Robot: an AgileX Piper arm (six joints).
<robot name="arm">
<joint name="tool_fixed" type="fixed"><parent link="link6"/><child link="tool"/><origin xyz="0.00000 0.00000 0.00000" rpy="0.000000 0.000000 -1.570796"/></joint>
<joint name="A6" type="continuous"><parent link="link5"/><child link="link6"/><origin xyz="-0.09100 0.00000 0.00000" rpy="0.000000 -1.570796 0.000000"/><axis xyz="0 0 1"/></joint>
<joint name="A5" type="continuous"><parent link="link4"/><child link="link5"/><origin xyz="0.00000 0.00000 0.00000" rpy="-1.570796 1.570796 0.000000"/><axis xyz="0 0 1"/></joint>
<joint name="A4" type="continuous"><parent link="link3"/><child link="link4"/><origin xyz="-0.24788 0.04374 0.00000" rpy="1.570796 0.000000 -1.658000"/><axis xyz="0 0 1"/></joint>
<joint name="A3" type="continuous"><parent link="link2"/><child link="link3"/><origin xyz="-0.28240 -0.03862 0.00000" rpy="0.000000 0.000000 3.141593"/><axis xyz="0 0 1"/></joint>
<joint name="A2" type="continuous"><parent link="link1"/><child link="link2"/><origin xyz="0.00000 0.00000 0.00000" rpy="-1.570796 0.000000 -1.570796"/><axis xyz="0 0 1"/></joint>
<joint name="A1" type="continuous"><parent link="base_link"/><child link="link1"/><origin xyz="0.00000 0.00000 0.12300" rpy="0.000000 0.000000 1.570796"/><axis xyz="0 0 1"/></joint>
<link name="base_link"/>
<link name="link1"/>
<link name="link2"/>
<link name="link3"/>
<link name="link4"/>
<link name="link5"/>
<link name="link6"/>
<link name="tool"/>
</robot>
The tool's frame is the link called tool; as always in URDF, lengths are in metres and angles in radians. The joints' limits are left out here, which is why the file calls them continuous.
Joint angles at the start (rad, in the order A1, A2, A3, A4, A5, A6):
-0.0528, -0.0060, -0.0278, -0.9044, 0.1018, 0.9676
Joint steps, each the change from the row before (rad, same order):
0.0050, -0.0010, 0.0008, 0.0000, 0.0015, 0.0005
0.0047, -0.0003, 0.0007, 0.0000, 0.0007, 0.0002
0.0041, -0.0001, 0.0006, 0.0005, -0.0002, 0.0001
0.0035, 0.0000, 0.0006, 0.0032, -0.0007, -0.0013
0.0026, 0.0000, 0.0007, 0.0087, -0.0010, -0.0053
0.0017, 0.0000, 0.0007, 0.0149, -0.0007, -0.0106
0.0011, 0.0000, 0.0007, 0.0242, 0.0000, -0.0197
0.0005, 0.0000, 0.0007, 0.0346, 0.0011, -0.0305
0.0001, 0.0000, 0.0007, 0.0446, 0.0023, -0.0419
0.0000, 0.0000, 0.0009, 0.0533, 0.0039, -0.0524
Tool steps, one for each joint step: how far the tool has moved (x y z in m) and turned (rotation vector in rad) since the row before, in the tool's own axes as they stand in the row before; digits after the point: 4 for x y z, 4 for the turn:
0.0003, 0.0001, 0.0000, -0.0038, 0.0010, 0.0008
0.0003, 0.0002, 0.0000, -0.0041, 0.0011, 0.0004
0.0002, 0.0002, 0.0000, -0.0042, 0.0007, 0.0008
0.0002, 0.0002, 0.0000, -0.0042, 0.0007, 0.0020
0.0003, 0.0002, 0.0000, -0.0039, 0.0011, 0.0034
0.0003, 0.0002, 0.0000, -0.0031, 0.0017, 0.0043
0.0004, 0.0002, 0.0000, -0.0025, 0.0028, 0.0044
0.0006, 0.0001, 0.0000, -0.0017, 0.0042, 0.0039
0.0007, 0.0001, 0.0000, -0.0012, 0.0057, 0.0024
0.0009, 0.0001, 0.0000, -0.0009, 0.0077, 0.0005

